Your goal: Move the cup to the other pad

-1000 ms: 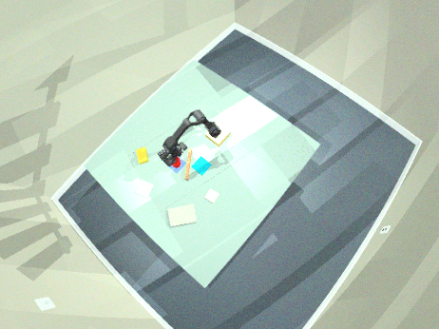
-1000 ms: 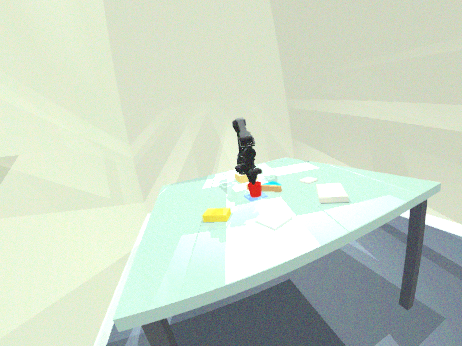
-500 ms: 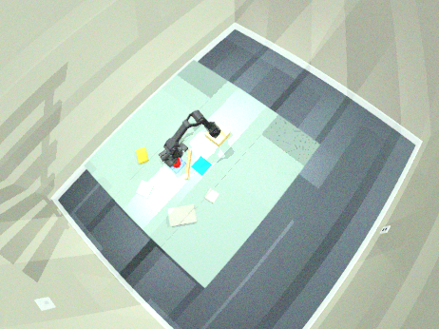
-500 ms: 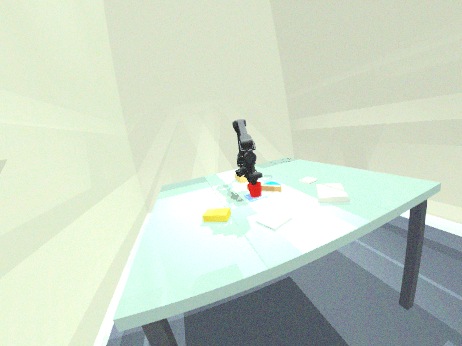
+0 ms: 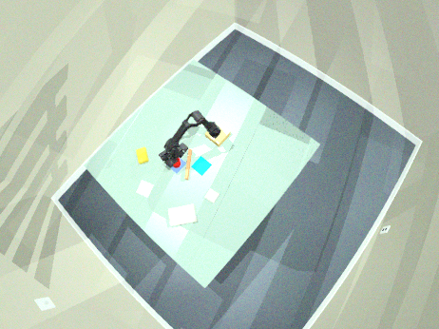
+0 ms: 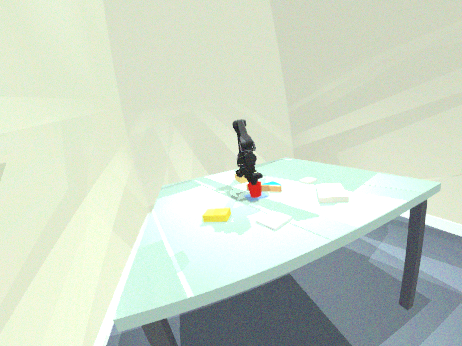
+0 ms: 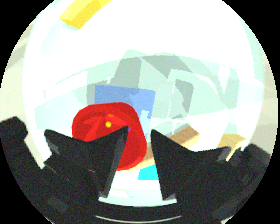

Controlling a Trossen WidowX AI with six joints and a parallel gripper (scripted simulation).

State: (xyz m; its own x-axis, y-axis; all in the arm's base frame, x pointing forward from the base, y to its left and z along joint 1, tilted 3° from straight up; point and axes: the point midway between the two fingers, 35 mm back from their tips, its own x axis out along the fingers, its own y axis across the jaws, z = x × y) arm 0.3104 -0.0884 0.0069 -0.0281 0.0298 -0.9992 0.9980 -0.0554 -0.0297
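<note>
Right now the red cup is 3 cm ahead of my gripper tip. From my gripper tip the other things lie so: yellow block: 14 cm ahead, 25 cm to the right, 2 cm below; cyan pad: 7 cm behind, 15 cm to the left, 5 cm below; wooden stick: 2 cm behind, 7 cm to the left, 3 cm below.
</note>
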